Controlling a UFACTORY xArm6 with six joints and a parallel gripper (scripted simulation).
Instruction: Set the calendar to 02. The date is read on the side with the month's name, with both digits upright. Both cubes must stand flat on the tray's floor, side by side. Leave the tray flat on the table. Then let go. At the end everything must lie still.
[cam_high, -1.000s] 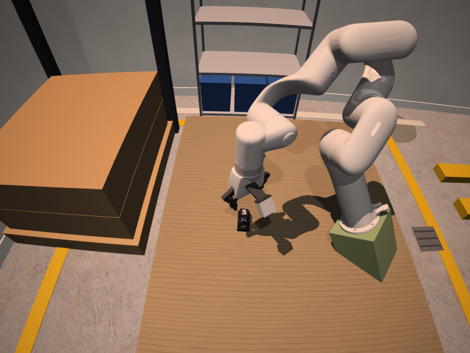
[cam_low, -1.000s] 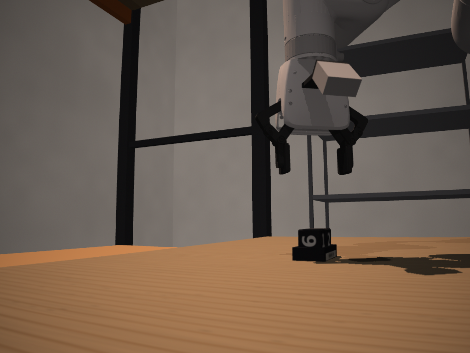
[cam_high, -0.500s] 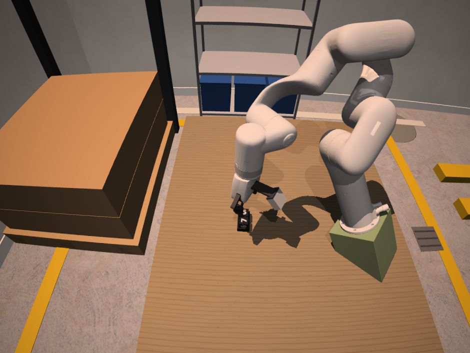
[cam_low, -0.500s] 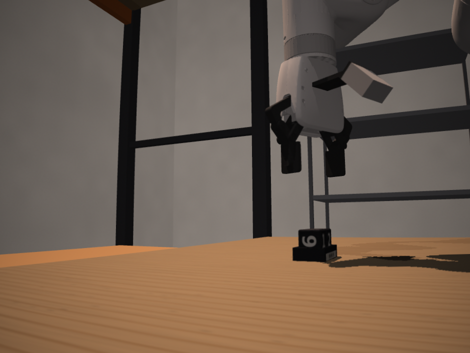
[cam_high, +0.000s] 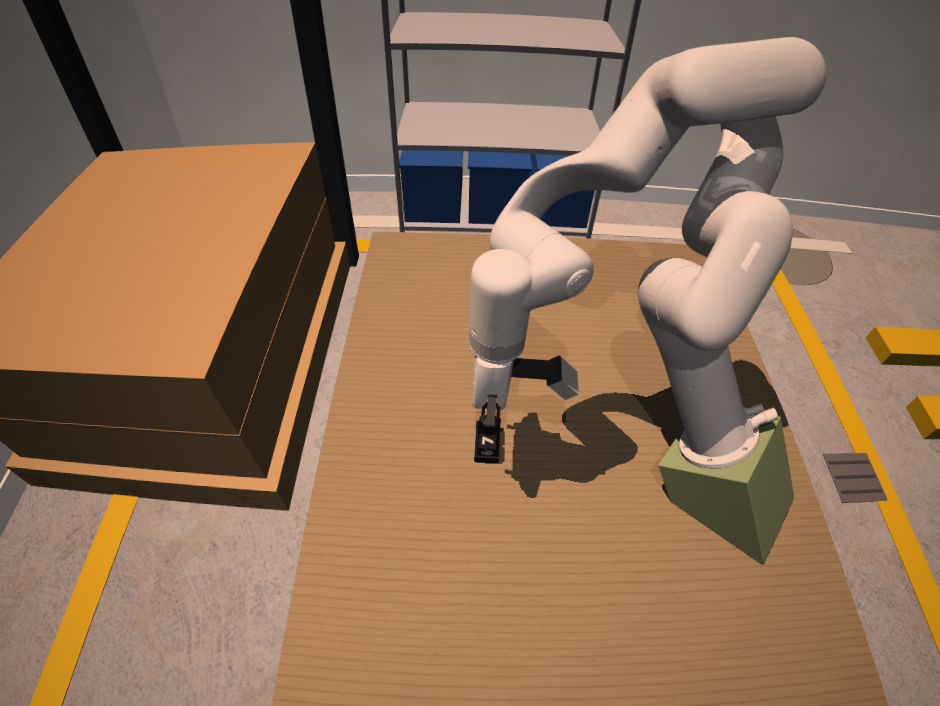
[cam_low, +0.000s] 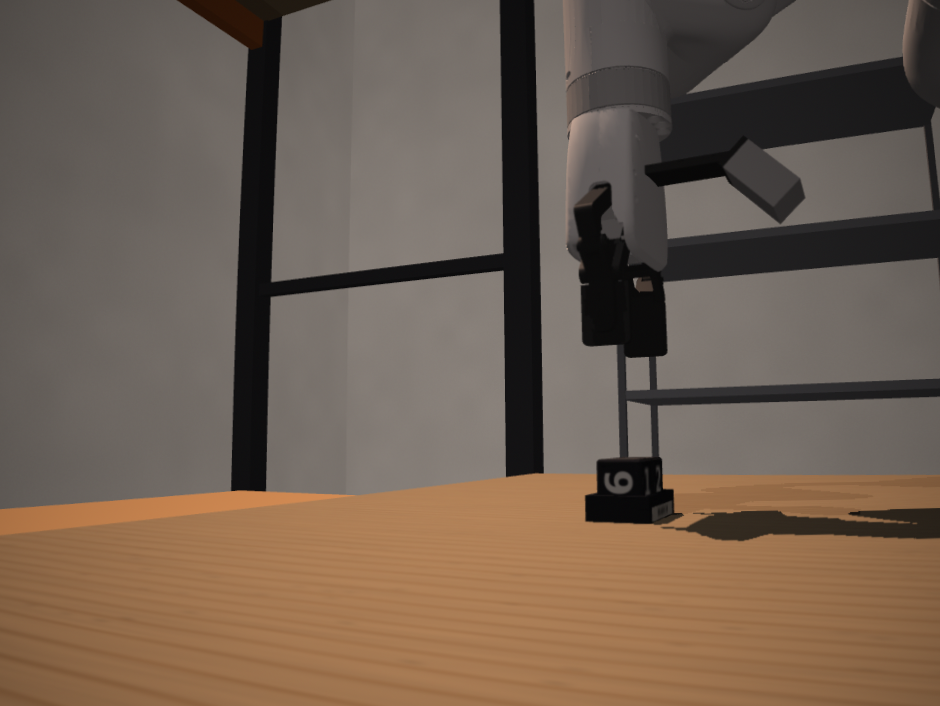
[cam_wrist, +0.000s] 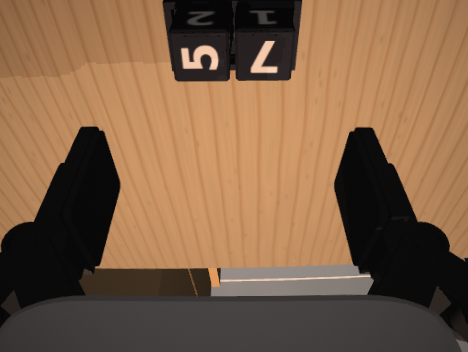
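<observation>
Now: hand 10 cm above the cube and 2 cm to the right of it. Also, from my hand: black calendar tray 11 cm below.
</observation>
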